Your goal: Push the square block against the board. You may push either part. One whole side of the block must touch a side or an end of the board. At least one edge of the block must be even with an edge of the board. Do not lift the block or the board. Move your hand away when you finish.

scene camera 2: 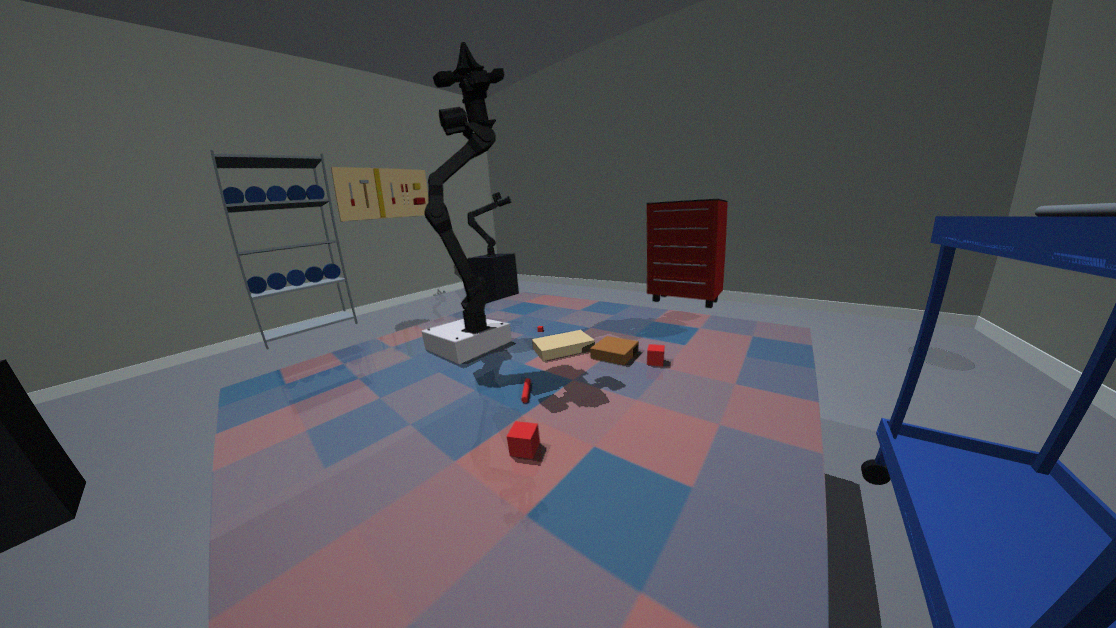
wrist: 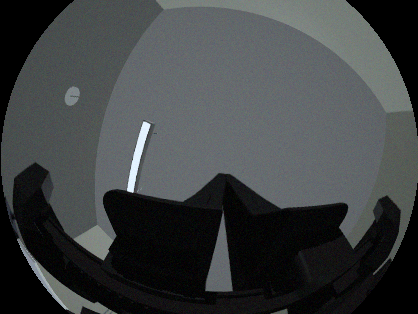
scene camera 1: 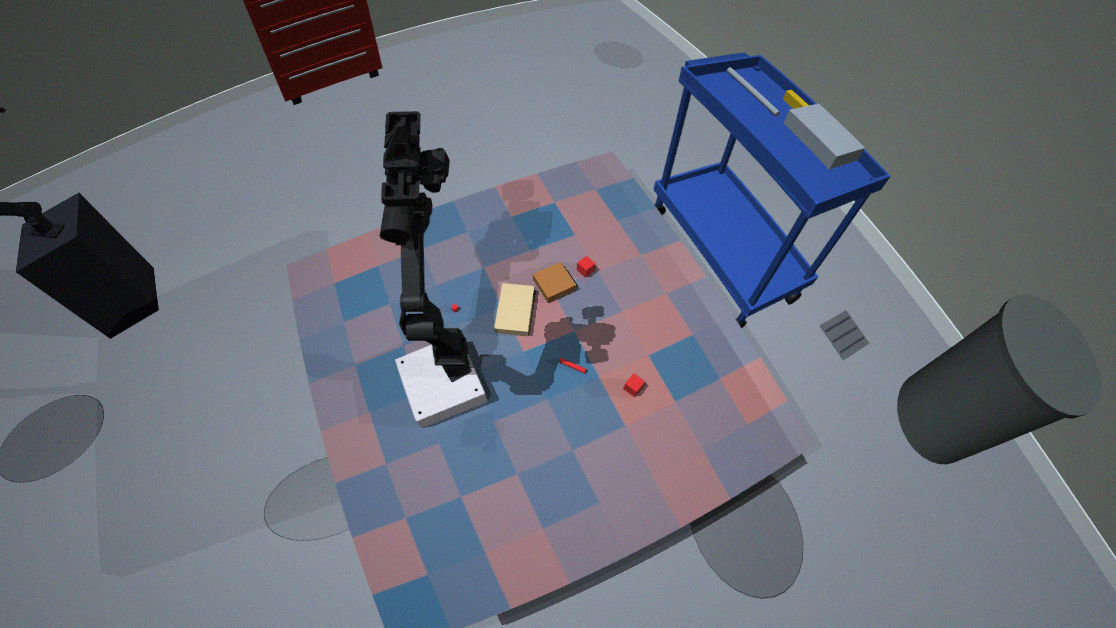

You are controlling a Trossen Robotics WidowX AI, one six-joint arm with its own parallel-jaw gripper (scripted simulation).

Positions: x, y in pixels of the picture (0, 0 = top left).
Labels:
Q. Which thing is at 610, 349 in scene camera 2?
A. A brown square block.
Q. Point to a cream board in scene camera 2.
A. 555, 346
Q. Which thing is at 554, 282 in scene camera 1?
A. A brown square block.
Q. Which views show the cream board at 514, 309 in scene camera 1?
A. Scene camera 2 and scene camera 1 only.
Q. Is my gripper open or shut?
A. Shut.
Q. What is my gripper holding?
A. Nothing.

